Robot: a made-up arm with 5 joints.
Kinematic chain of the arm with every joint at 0, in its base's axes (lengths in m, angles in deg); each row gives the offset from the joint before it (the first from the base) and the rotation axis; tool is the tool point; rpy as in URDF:
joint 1: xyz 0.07 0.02 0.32 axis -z
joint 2: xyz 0.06 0 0.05 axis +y
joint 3: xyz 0 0.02 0.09 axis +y
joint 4: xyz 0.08 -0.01 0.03 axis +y
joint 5: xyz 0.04 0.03 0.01 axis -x
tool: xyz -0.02 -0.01 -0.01 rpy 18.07 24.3 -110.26
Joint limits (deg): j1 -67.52..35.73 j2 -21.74..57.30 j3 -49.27..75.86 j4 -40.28..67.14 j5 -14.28..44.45
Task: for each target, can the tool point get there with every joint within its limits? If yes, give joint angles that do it. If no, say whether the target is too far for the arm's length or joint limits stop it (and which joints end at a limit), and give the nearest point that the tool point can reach.
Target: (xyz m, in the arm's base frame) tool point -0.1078 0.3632 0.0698
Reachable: no: too far | nearest point 0.1041 0.1881 0.3182 | short by 0.371 m
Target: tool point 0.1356 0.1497 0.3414
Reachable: yes | joints -51.19 45.54 42.14 51.58 -0.76
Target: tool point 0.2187 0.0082 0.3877
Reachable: yes | joints 15.52 5.81 57.61 -15.00 9.74
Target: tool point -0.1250 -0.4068 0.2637
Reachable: no: too far | nearest point 0.1710 -0.0208 0.3151 | short by 0.489 m
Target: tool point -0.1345 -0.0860 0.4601
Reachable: no: joint limits stop it (at a limit: joint 1, joint 2, joint 3, joint 4, joint 5) | nearest point 0.0491 0.0372 0.5541 | short by 0.240 m
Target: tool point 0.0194 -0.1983 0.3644
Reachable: no: joint limits stop it (at a limit: joint 1, joint 3, joint 4) | nearest point 0.1643 -0.0160 0.3620 | short by 0.233 m
